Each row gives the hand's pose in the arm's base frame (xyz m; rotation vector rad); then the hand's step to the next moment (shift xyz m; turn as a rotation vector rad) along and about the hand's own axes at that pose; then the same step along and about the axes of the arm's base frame.
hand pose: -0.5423 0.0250 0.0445 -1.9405 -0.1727 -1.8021
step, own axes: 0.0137 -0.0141 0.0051 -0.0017 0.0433 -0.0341
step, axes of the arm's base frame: 0.0006 0.0114 0.0168 -0.0134 -0.0520 -0.0124
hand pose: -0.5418 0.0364 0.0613 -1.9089 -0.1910 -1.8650
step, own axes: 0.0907 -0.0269 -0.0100 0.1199 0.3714 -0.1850
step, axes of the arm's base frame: -0.0137 0.0000 0.0941 -0.0077 -0.4309 0.0277
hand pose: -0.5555 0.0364 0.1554 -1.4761 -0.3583 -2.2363
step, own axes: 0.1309 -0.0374 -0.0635 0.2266 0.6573 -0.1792
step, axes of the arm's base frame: -0.1135 -0.0233 0.0956 0.1007 -0.7004 0.1214
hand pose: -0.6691 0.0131 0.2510 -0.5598 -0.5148 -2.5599
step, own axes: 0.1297 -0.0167 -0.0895 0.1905 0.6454 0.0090
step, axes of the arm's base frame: -0.1395 -0.0726 -0.0194 0.1788 -0.5941 0.2608
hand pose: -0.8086 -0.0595 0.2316 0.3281 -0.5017 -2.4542
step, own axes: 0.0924 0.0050 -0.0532 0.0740 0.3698 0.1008
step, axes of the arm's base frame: -0.0518 -0.0745 -0.0562 0.0972 -0.2927 0.2393
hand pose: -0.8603 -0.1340 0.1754 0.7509 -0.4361 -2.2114
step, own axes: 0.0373 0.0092 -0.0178 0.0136 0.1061 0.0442
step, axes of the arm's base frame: -0.0042 -0.0352 -0.0231 0.0224 -0.0771 0.0833
